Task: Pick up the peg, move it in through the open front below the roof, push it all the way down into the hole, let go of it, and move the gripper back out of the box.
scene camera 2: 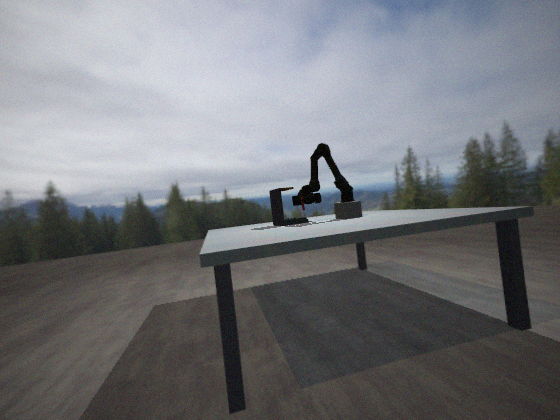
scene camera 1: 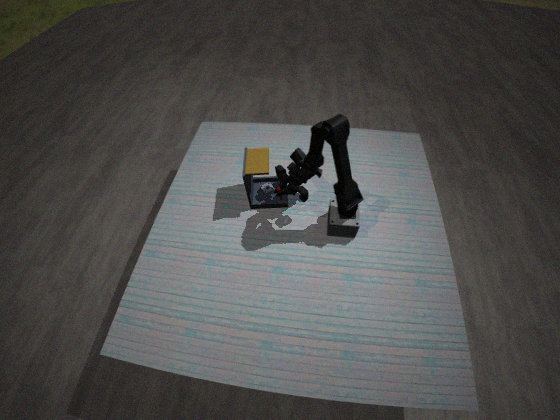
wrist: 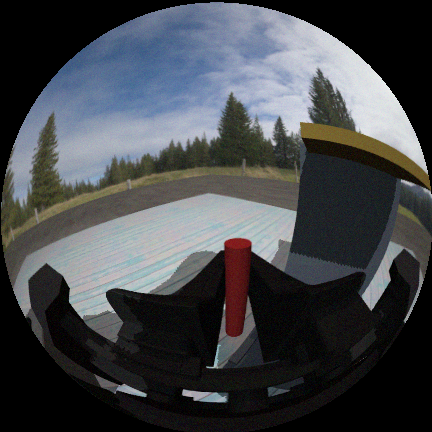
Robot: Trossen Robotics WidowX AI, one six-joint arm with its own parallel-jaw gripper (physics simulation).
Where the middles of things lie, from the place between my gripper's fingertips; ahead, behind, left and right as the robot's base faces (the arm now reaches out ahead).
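Counting from my hand, the dark back wall (wrist: pixel 346 210) is 10 cm to the right of it, 12 cm ahead of it and 2 cm below it. The red peg (wrist: pixel 237 251) is 2 cm behind my hand, 2 cm to the right of it and 2 cm below it. And I can see the box (scene camera 1: pixel 259 201) too, that's 4 cm ahead of my hand, 2 cm below it and 10 cm to the right of it.
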